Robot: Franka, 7 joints.
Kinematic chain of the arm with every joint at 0, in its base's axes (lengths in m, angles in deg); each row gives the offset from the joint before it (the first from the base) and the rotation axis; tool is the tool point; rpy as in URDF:
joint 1: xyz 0 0 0.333 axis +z
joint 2: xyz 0 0 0 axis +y
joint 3: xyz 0 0 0.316 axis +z
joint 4: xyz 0.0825 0 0 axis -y
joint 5: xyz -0.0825 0 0.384 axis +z
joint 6: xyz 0 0 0 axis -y
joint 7: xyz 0.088 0 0 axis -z
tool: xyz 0 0 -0.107 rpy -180 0 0
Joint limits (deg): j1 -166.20..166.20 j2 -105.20..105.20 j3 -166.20..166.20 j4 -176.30..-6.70 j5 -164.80..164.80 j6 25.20..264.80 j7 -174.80..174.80
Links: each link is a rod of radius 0.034 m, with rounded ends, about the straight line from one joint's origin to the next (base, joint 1, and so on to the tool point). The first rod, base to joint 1, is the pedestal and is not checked.
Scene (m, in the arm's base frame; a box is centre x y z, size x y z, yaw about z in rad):
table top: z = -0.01
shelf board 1: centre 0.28 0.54 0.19 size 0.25 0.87 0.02 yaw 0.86
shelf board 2: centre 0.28 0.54 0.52 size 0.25 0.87 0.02 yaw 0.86
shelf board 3: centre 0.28 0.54 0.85 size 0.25 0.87 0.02 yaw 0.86
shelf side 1: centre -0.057 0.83 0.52 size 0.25 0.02 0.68 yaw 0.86
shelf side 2: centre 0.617 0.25 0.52 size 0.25 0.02 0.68 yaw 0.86
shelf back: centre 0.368 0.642 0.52 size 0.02 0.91 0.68 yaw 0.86
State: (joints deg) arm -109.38 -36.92 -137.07 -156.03 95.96 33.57 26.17
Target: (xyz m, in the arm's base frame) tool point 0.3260 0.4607 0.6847
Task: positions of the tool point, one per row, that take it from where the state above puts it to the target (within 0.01 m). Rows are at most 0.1 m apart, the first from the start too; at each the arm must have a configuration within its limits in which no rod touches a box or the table.
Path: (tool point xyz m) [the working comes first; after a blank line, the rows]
Joints at the target: -148.93 -11.65 -166.20 -93.72 123.11 50.88 26.17
Straight joint move there: touches shelf board 2.

1: -0.2206 0.2808 0.3148
2: -0.1923 0.3194 0.3733
3: -0.1634 0.3350 0.4537
4: -0.1349 0.3201 0.5468
5: -0.0557 0.3478 0.5802
6: 0.0285 0.3525 0.6146
7: 0.1102 0.3339 0.6496
8: 0.1824 0.2938 0.6847
9: 0.2321 0.3471 0.6972
10: 0.2806 0.4032 0.6976
11: 0.3259 0.4607 0.6847

